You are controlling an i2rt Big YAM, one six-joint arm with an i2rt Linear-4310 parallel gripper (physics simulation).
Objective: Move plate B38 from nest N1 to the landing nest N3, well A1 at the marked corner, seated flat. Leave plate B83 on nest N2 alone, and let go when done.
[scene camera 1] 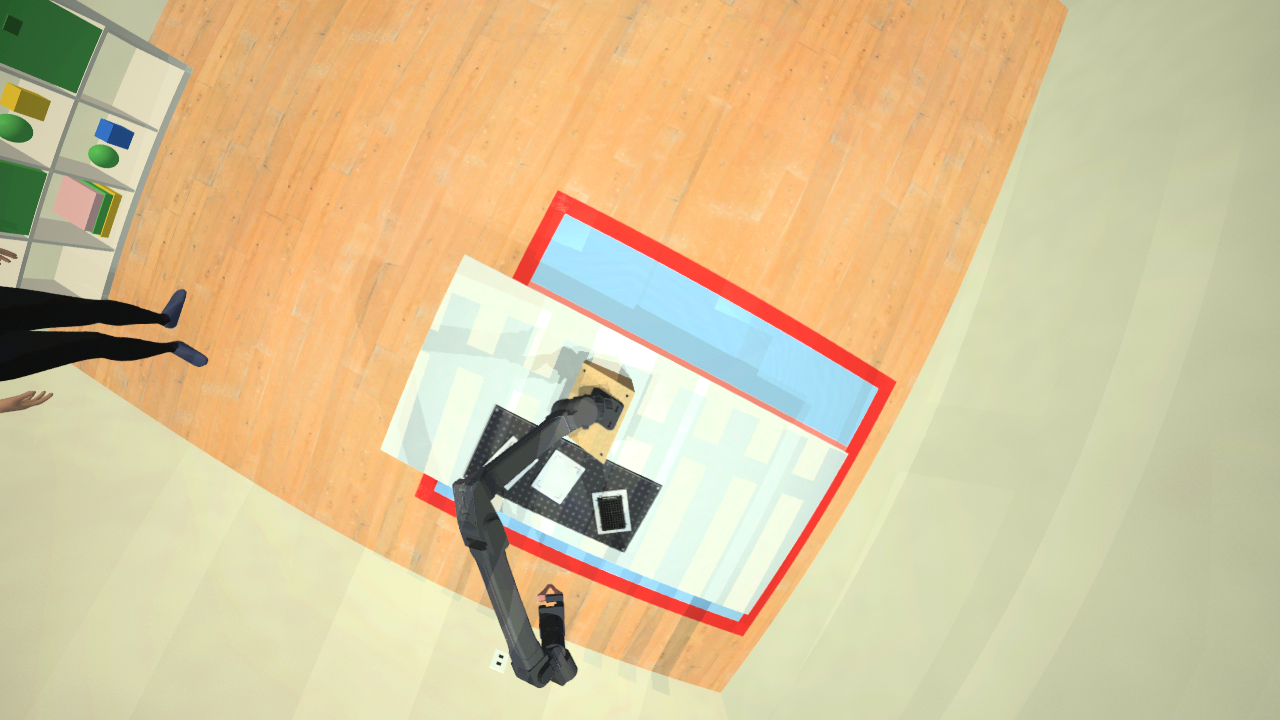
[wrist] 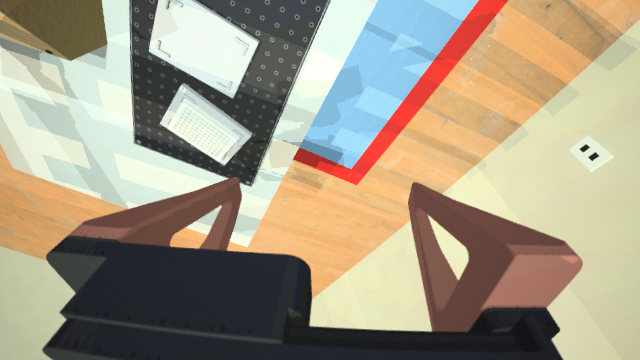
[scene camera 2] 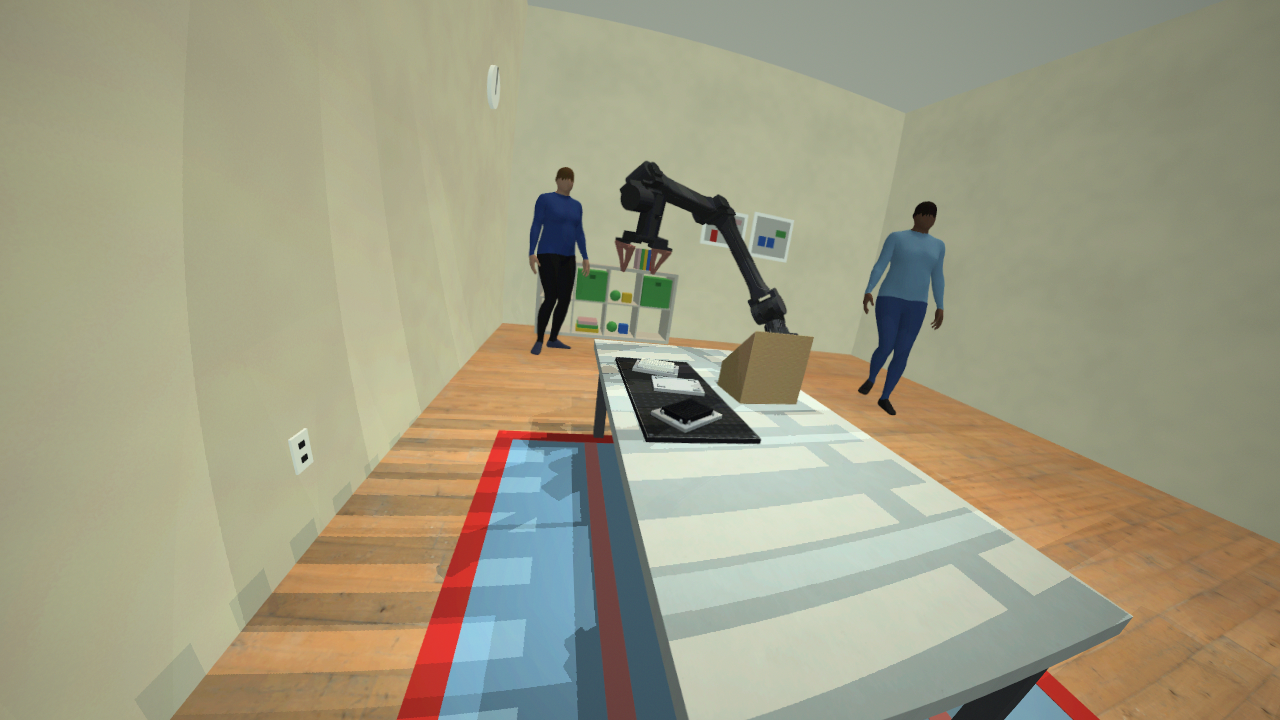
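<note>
My gripper [scene camera 1: 549, 592] [scene camera 2: 640, 268] [wrist: 323, 189] is open and empty, high up; in the wrist view floor shows between its fingers, past the table's edge. A black plate [scene camera 1: 612, 513] [scene camera 2: 687, 411] sits on a white nest at one end of the black perforated board [scene camera 1: 644, 501] [scene camera 2: 733, 429] [wrist: 280, 65]. A bare white nest [scene camera 1: 558, 476] [scene camera 2: 677, 385] [wrist: 205, 47] with corner brackets is in the middle. A white plate [scene camera 2: 656, 365] [wrist: 205, 130] sits on the nest at the other end, largely hidden by the arm in scene camera 1. Plate labels, nest labels and marked corners are unreadable.
The arm stands on a wooden block [scene camera 1: 597, 445] [scene camera 2: 774, 367] [wrist: 65, 25] beside the board, on the white table [scene camera 1: 716, 501] [scene camera 2: 805, 537]. Two people [scene camera 2: 559, 223] [scene camera 2: 911, 268] stand beyond the table. A shelf unit is by the far wall.
</note>
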